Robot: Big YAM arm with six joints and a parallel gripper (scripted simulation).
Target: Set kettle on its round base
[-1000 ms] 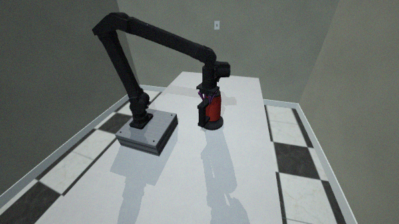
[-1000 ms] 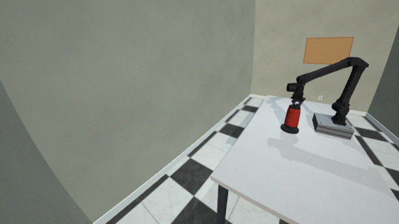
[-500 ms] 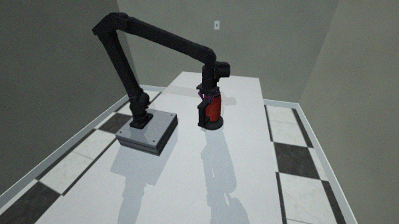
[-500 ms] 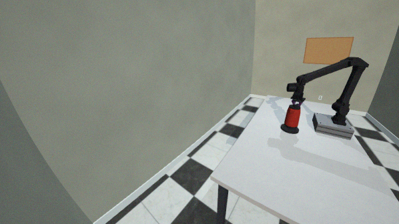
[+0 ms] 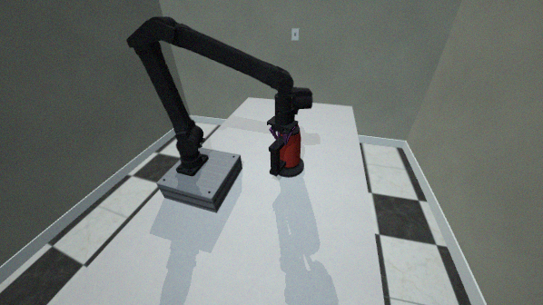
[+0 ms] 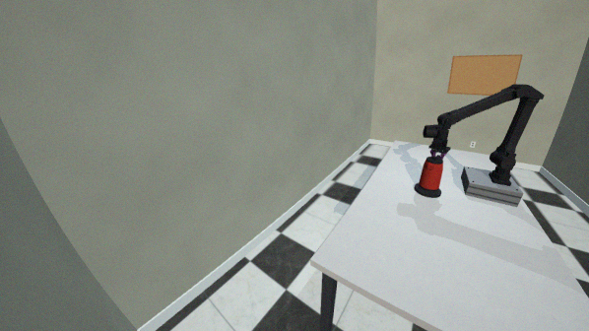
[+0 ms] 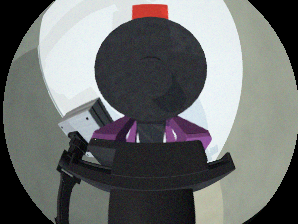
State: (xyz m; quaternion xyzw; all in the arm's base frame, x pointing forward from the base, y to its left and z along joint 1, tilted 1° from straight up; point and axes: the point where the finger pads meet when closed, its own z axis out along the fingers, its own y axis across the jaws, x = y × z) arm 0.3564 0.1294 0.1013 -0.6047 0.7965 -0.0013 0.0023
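Now: hand 50 mm above the red kettle, 20 mm to the right of it and 10 mm short of it. Round my hand: round black base 170 mm below, 60 mm to the left, 20 mm ahead.
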